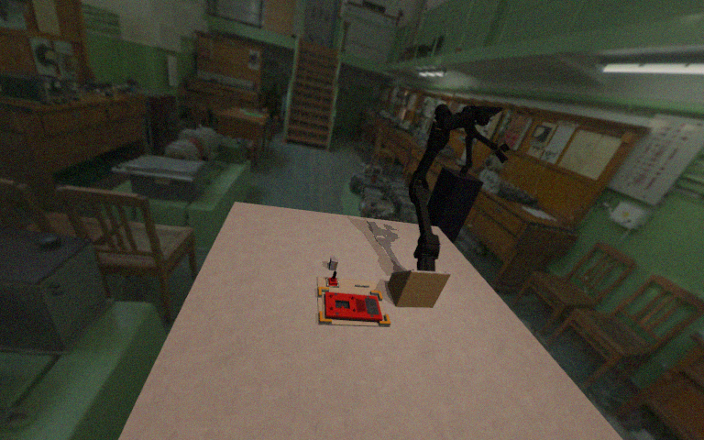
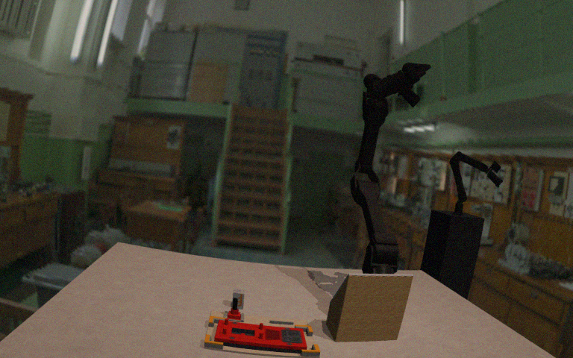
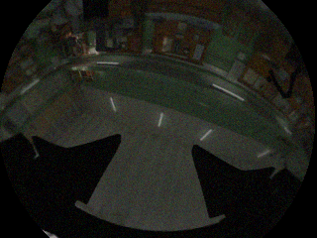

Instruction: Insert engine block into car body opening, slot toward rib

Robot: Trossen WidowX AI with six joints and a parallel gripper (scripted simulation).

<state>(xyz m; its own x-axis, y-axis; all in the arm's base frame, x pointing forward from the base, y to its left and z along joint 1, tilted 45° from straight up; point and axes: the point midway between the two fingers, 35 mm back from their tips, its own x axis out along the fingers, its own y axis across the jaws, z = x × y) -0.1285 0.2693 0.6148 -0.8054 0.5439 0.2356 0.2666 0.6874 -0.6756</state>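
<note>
My gripper tip is 510 mm short of the engine block, 80 mm to the right of it and 730 mm above it. From my gripper tip the other things lie so: dark post (530 mm ahead, 180 mm to the left, 720 mm below).
</note>
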